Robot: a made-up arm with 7 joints.
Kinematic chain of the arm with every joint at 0, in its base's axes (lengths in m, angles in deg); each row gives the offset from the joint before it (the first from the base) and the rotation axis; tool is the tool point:
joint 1: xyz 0 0.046 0 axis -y
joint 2: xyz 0 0.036 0 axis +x
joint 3: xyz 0 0 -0.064 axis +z
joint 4: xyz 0 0 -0.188 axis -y
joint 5: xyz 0 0 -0.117 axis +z
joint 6: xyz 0 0 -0.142 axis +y
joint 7: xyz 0 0 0 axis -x
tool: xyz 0 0 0
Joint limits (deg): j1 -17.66..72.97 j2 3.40..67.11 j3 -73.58..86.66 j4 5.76..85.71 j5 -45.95..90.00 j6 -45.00..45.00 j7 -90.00..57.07
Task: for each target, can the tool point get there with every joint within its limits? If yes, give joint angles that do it. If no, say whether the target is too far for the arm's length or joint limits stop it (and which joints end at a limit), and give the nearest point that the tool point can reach.
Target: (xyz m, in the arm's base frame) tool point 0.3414 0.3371 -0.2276
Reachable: yes | joints 33.42 33.60 1.17 38.04 25.57 33.47 -8.92
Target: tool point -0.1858 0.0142 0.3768
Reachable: no: joint limits stop it (at a limit: joint 1, joint 2, joint 4) | nearest point 0.0205 0.3939 0.2066 | short by 0.464 m
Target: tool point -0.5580 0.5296 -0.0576
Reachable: no: too far | nearest point -0.1218 0.4323 0.0530 | short by 0.460 m
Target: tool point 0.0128 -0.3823 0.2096
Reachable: no: joint limits stop it (at a limit: joint 1, joint 2, joint 4) | nearest point 0.3031 -0.1376 0.0166 | short by 0.426 m
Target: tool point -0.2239 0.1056 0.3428
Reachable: no: joint limits stop it (at a limit: joint 1, joint 2, joint 4) | nearest point -0.0202 0.4075 0.1843 | short by 0.397 m
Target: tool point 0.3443 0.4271 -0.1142
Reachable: yes | joints 55.66 46.86 -10.47 23.10 15.98 -18.02 35.36
